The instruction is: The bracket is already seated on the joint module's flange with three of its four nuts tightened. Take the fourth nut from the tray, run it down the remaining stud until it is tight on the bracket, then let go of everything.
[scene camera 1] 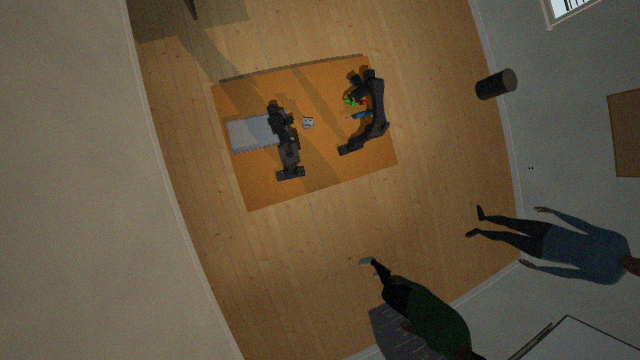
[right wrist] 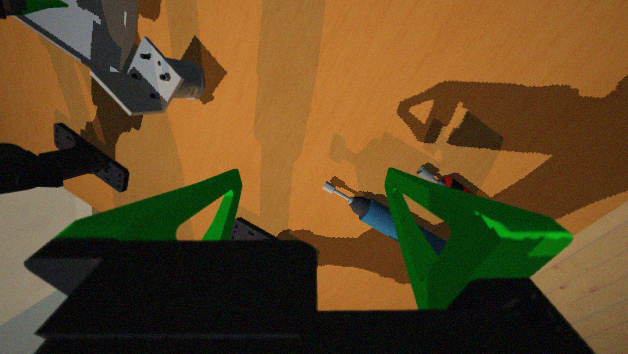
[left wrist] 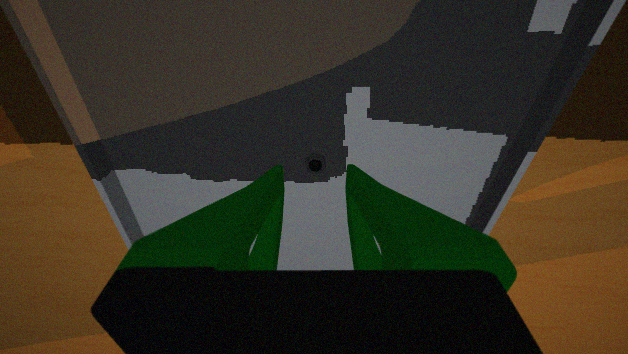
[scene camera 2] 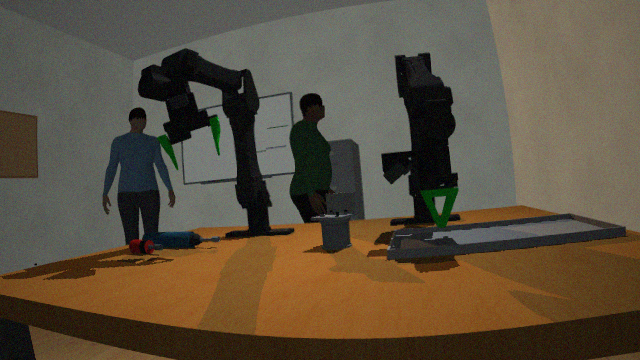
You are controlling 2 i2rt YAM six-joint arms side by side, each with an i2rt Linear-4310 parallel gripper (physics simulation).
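Places are measured from the left arm's base along level axes (x ahead, y left, z up), in centimetres.
Pixels of known places: left gripper, fingertip midpoint: point(left wrist: 314, 176) point(scene camera 2: 441, 226); right gripper, fingertip midpoint: point(scene camera 1: 348, 98) point(right wrist: 313, 176) point(scene camera 2: 198, 162); left arm's base, link origin: point(scene camera 1: 290, 173) point(right wrist: 93, 157) point(scene camera 2: 425, 221); right arm's base, link origin: point(scene camera 1: 350, 147) point(scene camera 2: 259, 234).
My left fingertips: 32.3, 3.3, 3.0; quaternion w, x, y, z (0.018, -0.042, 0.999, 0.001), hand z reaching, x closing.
Note:
Ahead of a thing's pixels: the offset from my left fingertips to its middle, as dx, dy, dz. Level surfaces: height alone.
The nut {+0.0, +0.8, -2.3} point(left wrist: 315, 165) is a small dark ring on the tray floor, in shadow. The tray {+0.4, +11.1, -2.2} point(left wrist: 425, 165) point(scene camera 2: 500, 246) point(scene camera 1: 245, 136) is grey and shallow. My left gripper point(left wrist: 314, 176) point(scene camera 2: 442, 225) points down over the tray; its fingers stand a little apart and empty, with the nut showing between the tips in the left wrist view. The grey joint module {-1.1, -21.6, +0.7} point(scene camera 2: 336, 236) point(right wrist: 192, 79) stands upright with the pale bracket {-1.1, -21.6, +5.2} point(scene camera 2: 330, 217) point(right wrist: 156, 72) on top; dark studs or nuts show there, too small to tell apart. My right gripper point(right wrist: 313, 176) point(scene camera 2: 198, 161) is wide open and empty, high above the table.
A blue driver {+0.0, -62.7, -1.0} point(scene camera 1: 361, 115) point(scene camera 2: 172, 239) point(right wrist: 377, 217) and a red-handled tool {+9.3, -65.3, -1.3} point(scene camera 2: 141, 246) point(right wrist: 454, 183) lie on the table {dz -3.0} point(scene camera 2: 280, 310) below the right gripper. The joint module stands between the two arms, beside the tray's near end. Two people stand beyond the table.

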